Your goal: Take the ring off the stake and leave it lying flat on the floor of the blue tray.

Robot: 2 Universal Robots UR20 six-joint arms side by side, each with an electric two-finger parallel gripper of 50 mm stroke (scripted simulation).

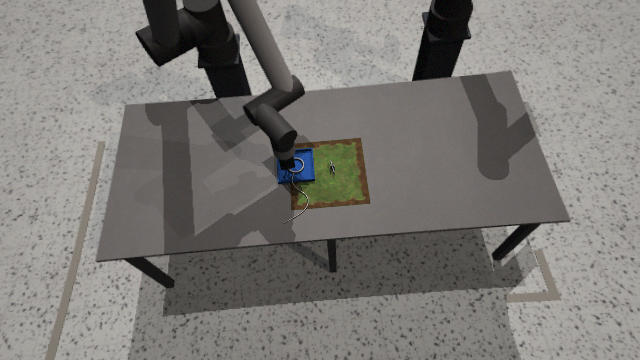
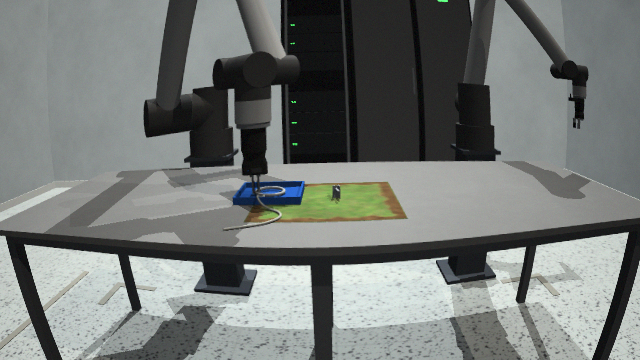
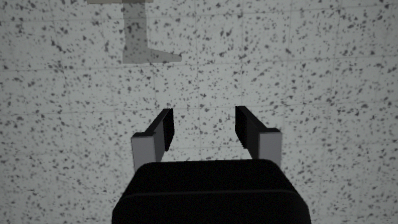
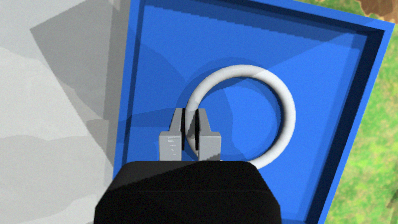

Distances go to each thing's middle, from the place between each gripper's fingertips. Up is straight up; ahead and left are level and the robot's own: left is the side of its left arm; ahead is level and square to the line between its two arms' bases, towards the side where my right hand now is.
Now: right hand [image 2: 256, 193] 4 cm to the right of the pale ring [image 4: 272, 80], 1 cm past it and 1 cm above it. From my right hand the other things lie so: blue tray [image 2: 292, 195]: 4 cm to the left, 2 cm below, 1 cm behind.
